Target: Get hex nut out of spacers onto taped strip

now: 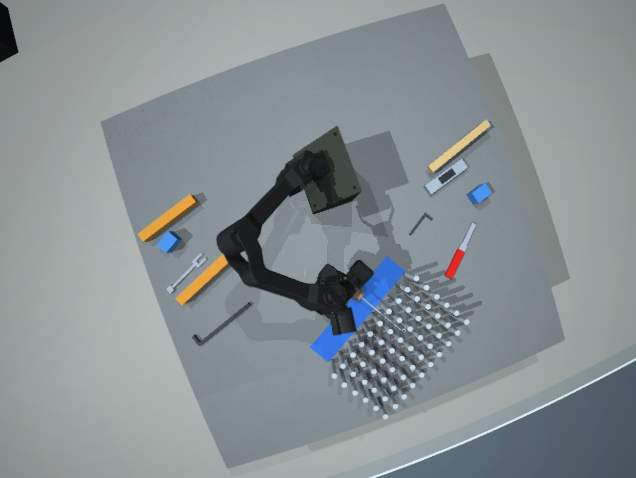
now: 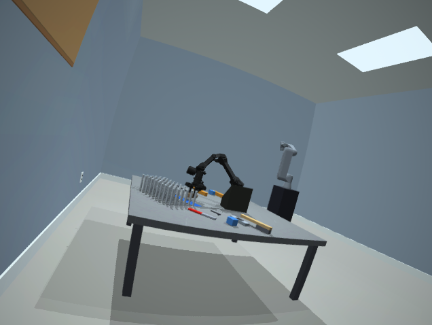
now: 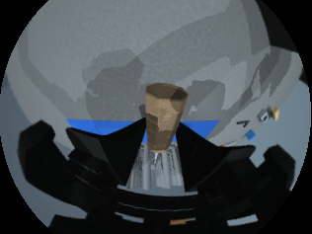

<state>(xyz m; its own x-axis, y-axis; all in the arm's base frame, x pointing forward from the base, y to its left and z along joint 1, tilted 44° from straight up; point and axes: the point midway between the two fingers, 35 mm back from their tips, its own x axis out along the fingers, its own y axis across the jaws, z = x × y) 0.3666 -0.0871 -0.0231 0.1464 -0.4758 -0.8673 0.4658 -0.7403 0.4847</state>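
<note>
Now: gripper tip 80 mm short of the blue taped strip and 30 mm above it. From my gripper tip the other things lie so: wooden-handled screwdriver (90 mm ahead, 50 mm to the left); grey block (430 mm to the left, 220 mm behind, 20 mm below); red-handled tool (400 mm to the left, 30 mm below, 30 mm ahead).
</note>
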